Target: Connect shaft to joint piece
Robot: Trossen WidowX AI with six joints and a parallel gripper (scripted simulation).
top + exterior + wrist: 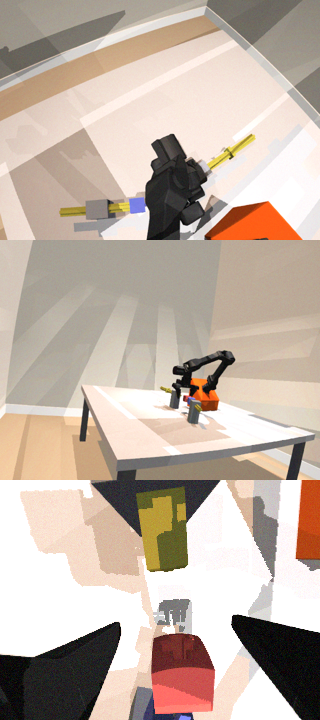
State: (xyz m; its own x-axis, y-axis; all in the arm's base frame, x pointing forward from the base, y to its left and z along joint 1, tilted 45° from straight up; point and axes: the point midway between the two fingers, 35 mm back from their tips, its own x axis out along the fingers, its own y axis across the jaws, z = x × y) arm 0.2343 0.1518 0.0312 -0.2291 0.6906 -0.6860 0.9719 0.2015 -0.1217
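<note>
The red square joint piece is 4 cm to the left of my gripper tip and 1 cm above it.
</note>
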